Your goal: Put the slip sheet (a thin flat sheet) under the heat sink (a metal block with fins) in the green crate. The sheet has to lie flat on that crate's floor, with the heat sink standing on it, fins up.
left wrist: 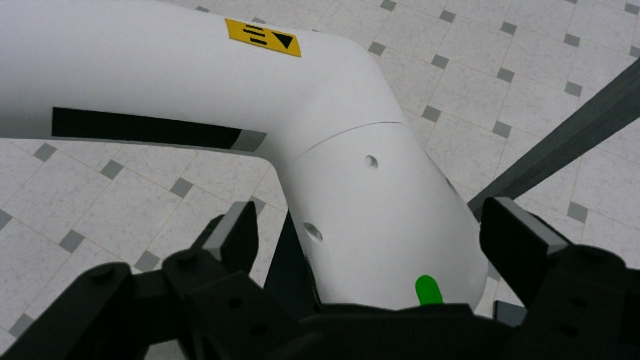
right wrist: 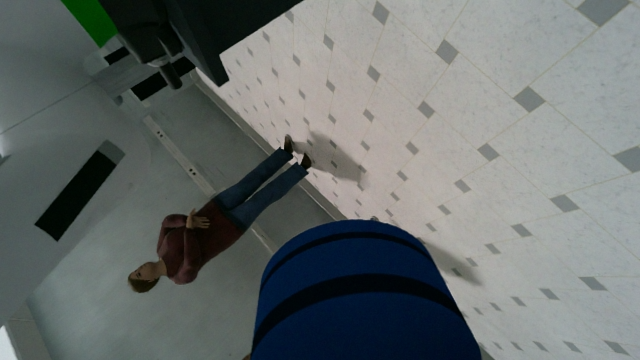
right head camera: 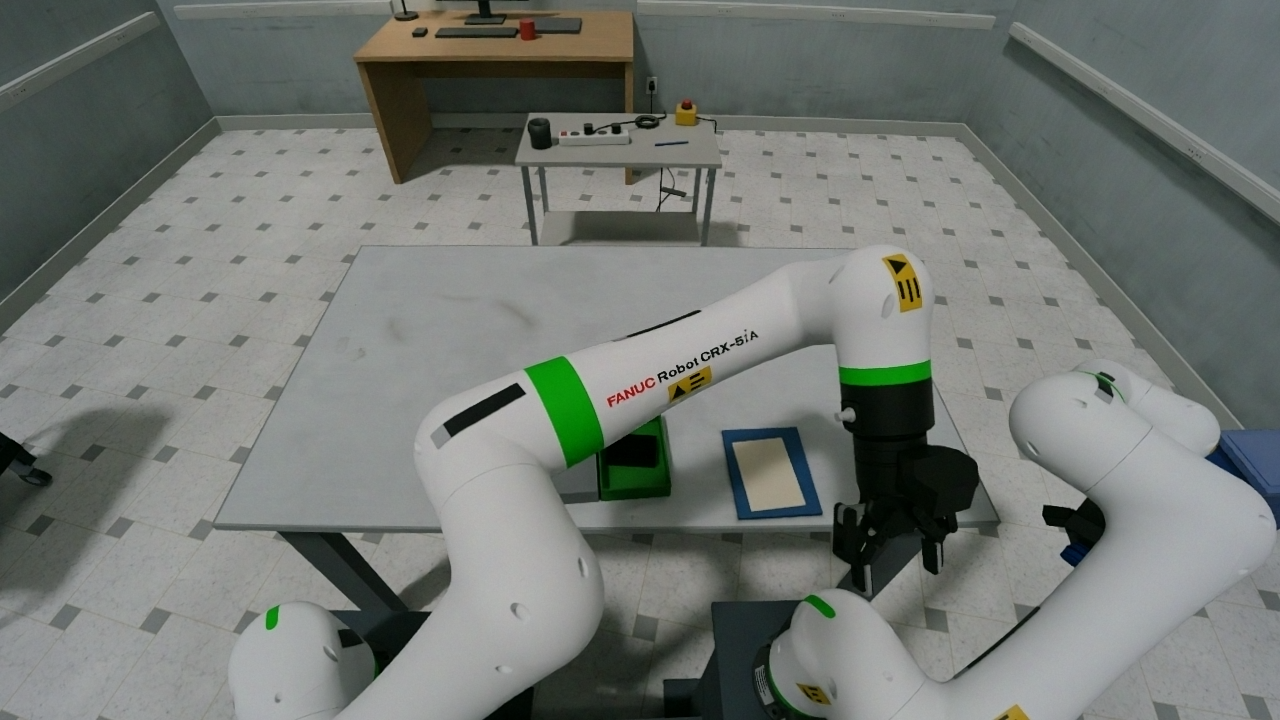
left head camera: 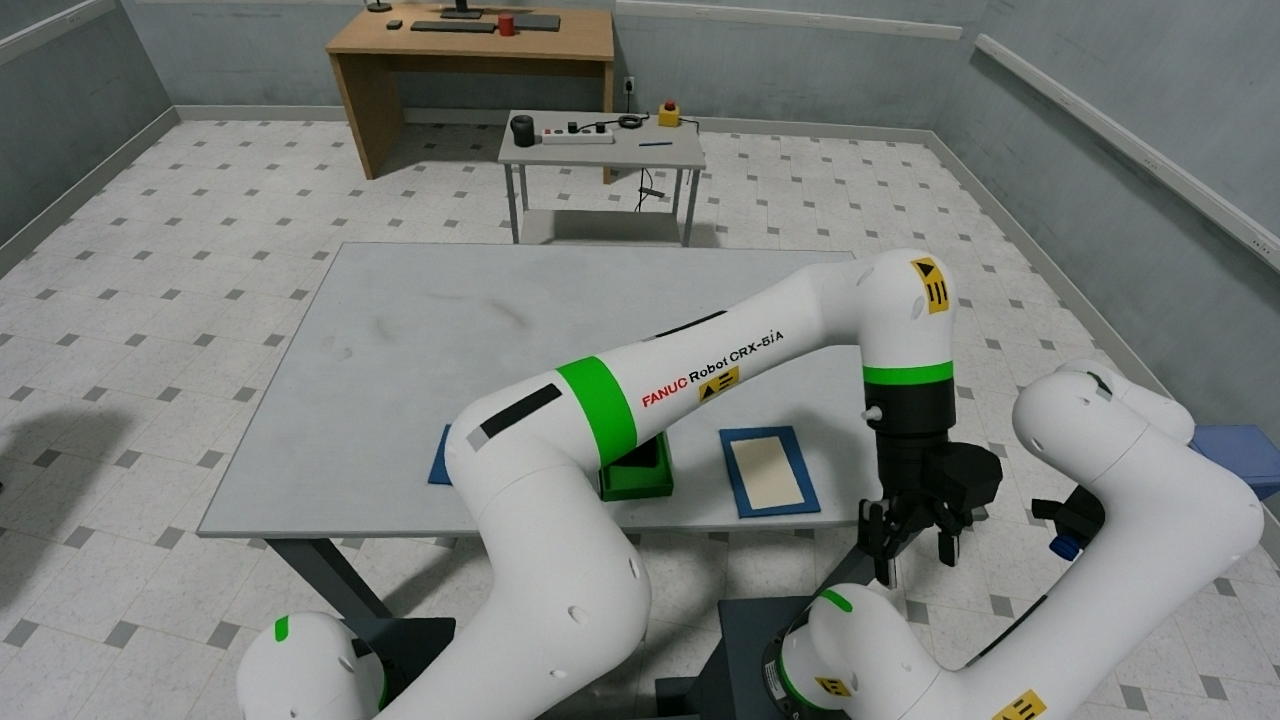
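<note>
The cream slip sheet [left head camera: 767, 471] [right head camera: 772, 474] lies flat on a blue mat [left head camera: 797, 465] [right head camera: 799, 465] near the table's front edge. Left of it stands the green crate [left head camera: 637, 490] [right head camera: 635, 488], partly hidden by the left arm. The dark heat sink [left head camera: 640, 454] [right head camera: 631, 450] shows inside it; its fins and underside cannot be made out. My left gripper [left head camera: 917, 562] [right head camera: 897, 569] is open and empty, right of the mat and off the table's front edge. My right suction cup [left head camera: 1065, 546] [right head camera: 1074, 553] [right wrist: 367, 295] is far right, off the table, holding nothing.
The left arm reaches across the grey table [left head camera: 375, 394] [right head camera: 384, 394]. Part of another blue piece [left head camera: 439, 461] shows left of the arm. A blue bin [left head camera: 1239, 452] [right head camera: 1253, 456] is behind the right arm. A person [right wrist: 205, 225] stands by the wall in the right wrist view.
</note>
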